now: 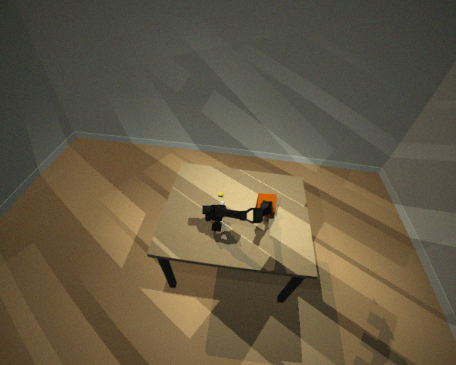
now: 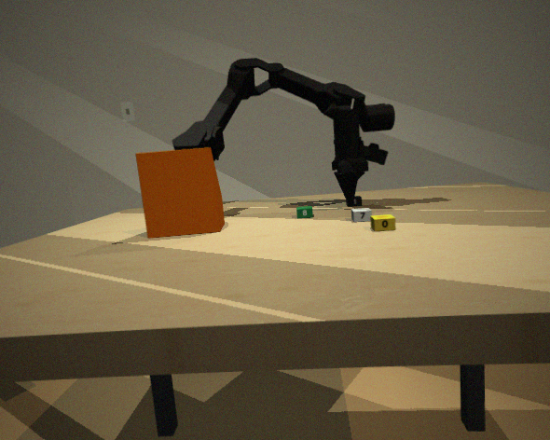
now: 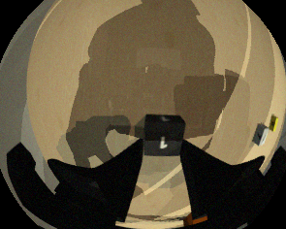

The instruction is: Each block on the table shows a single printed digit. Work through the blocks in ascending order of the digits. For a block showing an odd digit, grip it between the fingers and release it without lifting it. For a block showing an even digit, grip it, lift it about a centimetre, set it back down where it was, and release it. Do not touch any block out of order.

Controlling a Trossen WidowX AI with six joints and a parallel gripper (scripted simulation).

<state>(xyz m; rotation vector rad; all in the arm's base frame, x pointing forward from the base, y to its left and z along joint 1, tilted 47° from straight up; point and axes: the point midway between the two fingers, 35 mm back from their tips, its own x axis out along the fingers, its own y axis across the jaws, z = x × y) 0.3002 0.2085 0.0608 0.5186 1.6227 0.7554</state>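
Now: the black block marked 1 10 mm ahead of my gripper tip. Round my gripper tip: yellow block marked 0: 280 mm to the right, 40 mm ahead; then green block marked 8: 120 mm to the right, 100 mm behind; then white block marked 7: 200 mm to the right, 10 mm ahead.
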